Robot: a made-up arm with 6 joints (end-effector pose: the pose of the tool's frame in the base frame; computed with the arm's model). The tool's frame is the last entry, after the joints. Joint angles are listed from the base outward.
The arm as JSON. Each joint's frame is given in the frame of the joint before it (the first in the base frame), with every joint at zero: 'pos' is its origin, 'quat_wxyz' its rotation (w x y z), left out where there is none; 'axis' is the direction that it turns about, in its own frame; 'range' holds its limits. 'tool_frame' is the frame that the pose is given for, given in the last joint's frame.
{
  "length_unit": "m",
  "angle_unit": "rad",
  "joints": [
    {
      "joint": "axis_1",
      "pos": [
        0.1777,
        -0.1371,
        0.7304
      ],
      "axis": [
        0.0,
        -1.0,
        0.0
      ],
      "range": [
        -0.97,
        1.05
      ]
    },
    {
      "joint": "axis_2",
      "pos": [
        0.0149,
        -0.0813,
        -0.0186
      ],
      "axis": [
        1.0,
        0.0,
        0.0
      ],
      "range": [
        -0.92,
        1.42
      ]
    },
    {
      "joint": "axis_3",
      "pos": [
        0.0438,
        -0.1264,
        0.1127
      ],
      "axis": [
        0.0,
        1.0,
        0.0
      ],
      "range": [
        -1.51,
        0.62
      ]
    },
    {
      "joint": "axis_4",
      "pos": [
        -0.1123,
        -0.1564,
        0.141
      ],
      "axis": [
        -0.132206,
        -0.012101,
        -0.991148
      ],
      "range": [
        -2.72,
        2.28
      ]
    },
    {
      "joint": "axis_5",
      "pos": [
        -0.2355,
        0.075,
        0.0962
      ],
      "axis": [
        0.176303,
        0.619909,
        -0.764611
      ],
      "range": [
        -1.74,
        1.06
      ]
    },
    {
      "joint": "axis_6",
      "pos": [
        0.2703,
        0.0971,
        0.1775
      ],
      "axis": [
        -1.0,
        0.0,
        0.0
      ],
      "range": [
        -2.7,
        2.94
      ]
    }
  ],
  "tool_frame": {
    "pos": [
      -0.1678,
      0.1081,
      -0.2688
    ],
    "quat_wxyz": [
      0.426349,
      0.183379,
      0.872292,
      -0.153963
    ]
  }
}
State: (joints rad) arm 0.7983 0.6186 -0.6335 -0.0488 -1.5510 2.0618
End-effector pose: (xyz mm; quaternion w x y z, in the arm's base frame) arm -274.7 -624.1 390.0 0.5069 0.5540 -0.4916 -0.4410
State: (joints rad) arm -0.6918 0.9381 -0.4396 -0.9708 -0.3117 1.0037
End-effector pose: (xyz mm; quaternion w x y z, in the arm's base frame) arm -97.1 -605.1 716.9 0.7013 0.1152 0.7000 -0.0701
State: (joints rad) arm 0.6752 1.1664 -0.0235 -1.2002 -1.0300 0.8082
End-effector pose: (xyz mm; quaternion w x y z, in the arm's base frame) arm 133.2 -668.2 430.4 0.8966 0.0562 -0.1797 0.4008
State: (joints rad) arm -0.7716 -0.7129 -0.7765 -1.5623 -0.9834 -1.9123
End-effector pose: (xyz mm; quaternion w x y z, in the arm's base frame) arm 240.5 -803.6 1597.9 0.6592 0.4938 -0.4493 -0.3460
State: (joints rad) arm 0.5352 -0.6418 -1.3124 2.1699 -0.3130 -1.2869
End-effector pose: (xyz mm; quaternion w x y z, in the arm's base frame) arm -282.7 -62.8 1257.7 0.7171 0.3658 -0.2397 0.5427
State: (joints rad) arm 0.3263 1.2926 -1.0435 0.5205 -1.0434 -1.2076
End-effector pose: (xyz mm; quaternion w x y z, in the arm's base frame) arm -231.5 -43.5 887.1 0.7160 0.3246 0.0664 0.6145
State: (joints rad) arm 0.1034 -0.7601 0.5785 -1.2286 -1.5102 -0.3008
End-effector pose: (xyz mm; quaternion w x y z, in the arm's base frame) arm -218.8 -271.6 1386.1 0.2567 -0.5021 0.6561 0.5014
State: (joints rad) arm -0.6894 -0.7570 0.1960 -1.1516 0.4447 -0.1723
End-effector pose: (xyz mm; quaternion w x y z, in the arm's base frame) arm 208.3 -136.6 1238.3 0.2221 0.2723 -0.9169 0.1893
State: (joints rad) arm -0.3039 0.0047 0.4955 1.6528 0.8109 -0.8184
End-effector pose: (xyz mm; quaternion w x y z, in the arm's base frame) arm 551.0 -592.5 815.9 0.1654 0.8543 0.1229 -0.4772
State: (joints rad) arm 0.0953 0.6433 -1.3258 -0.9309 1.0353 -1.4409
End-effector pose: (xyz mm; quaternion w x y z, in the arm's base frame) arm -154.9 -296.7 729.1 0.3567 0.2979 0.4755 0.7469
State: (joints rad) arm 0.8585 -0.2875 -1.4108 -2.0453 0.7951 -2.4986
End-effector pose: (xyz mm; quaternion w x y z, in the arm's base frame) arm -293.0 -419.1 407.3 0.3474 -0.2054 0.8748 0.2682
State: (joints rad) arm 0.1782 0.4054 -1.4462 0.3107 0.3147 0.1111
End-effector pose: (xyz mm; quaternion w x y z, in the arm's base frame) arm 116.4 -237.5 665.4 0.6800 0.6181 0.3591 0.1628
